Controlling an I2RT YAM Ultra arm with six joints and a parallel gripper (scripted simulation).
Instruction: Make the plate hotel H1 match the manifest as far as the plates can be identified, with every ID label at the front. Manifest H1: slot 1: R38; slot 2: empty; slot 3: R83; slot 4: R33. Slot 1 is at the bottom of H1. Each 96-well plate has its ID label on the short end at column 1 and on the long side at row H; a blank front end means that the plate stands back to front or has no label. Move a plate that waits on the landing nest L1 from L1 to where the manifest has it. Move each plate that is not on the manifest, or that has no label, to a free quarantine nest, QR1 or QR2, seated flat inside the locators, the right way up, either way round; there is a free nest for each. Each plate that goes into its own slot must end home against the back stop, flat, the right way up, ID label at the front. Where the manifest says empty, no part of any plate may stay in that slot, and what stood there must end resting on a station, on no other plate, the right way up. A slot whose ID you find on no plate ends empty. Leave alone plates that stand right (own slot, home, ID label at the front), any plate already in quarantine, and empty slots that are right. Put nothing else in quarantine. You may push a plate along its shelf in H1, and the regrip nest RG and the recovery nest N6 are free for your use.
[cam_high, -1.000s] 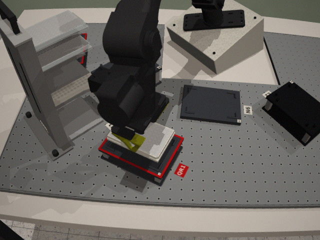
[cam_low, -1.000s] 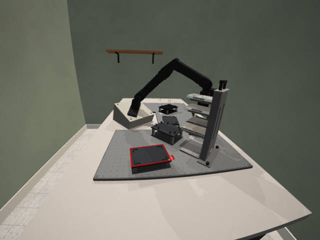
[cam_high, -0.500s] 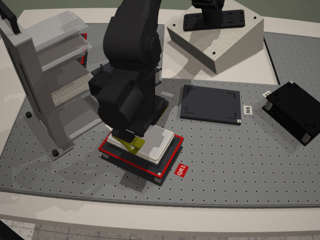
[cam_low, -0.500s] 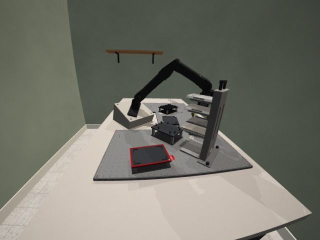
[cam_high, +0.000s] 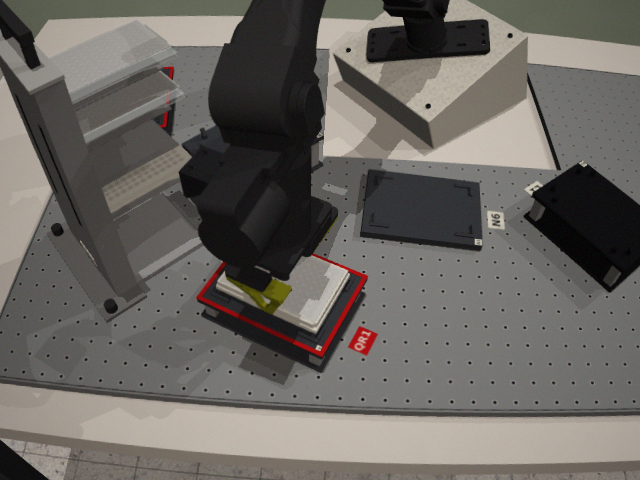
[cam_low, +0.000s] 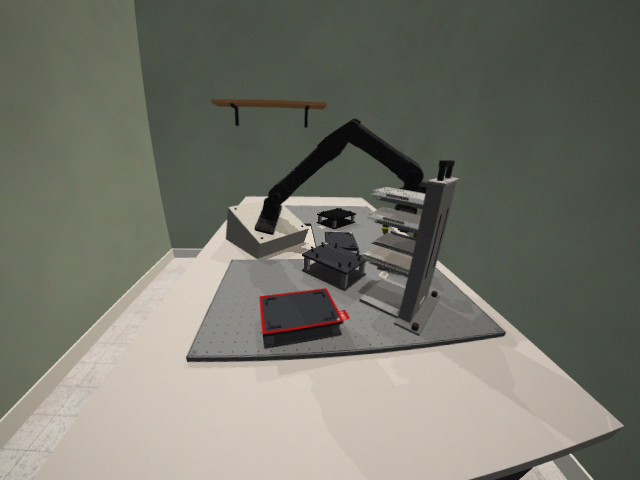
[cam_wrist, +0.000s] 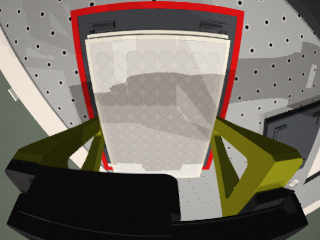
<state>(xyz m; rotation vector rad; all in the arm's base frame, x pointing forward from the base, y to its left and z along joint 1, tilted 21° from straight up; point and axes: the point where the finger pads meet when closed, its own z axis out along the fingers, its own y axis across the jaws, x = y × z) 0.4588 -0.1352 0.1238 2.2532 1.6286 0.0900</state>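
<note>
Now: hand 2 cm above the red-framed quarantine nest QR1. Round my hand: black regrip nest RG: 23 cm behind, 8 cm to the right; then plate hotel H1: 25 cm to the right, 10 cm above, 4 cm behind; then flat nest N6: 18 cm behind, 16 cm to the left, 5 cm below.
</note>
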